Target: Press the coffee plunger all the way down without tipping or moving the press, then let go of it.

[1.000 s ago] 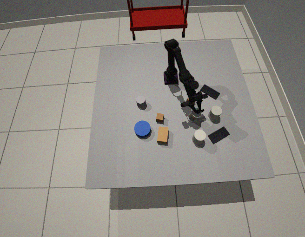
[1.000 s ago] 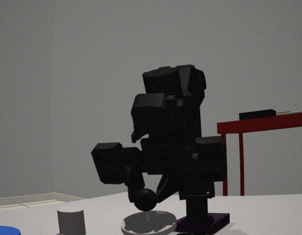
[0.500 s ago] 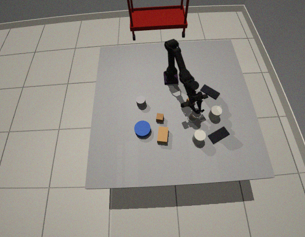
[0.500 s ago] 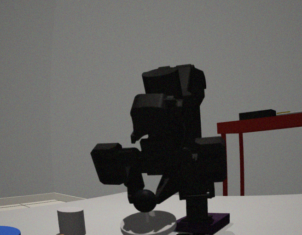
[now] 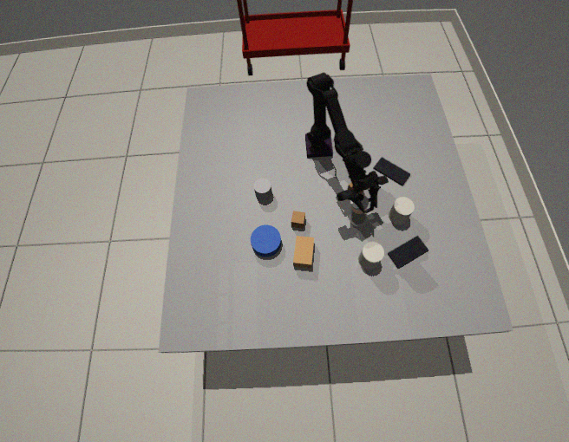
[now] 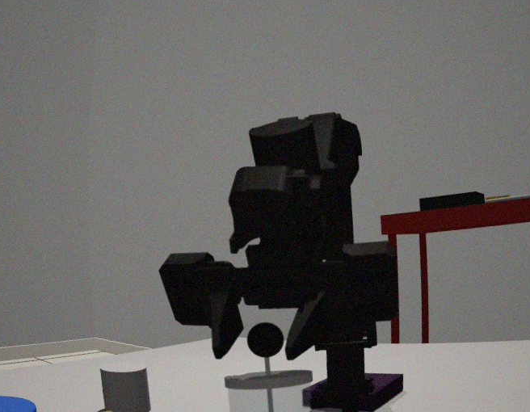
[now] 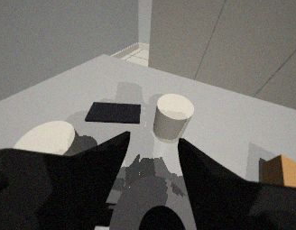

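My gripper tip is 8 cm above the coffee press, 4 cm past it and 1 cm to the right of it. Round my gripper tip: grey cylinder 39 cm to the right, 21 cm behind, 13 cm below; then blue disc 40 cm to the right, 14 cm below, 2 cm ahead.
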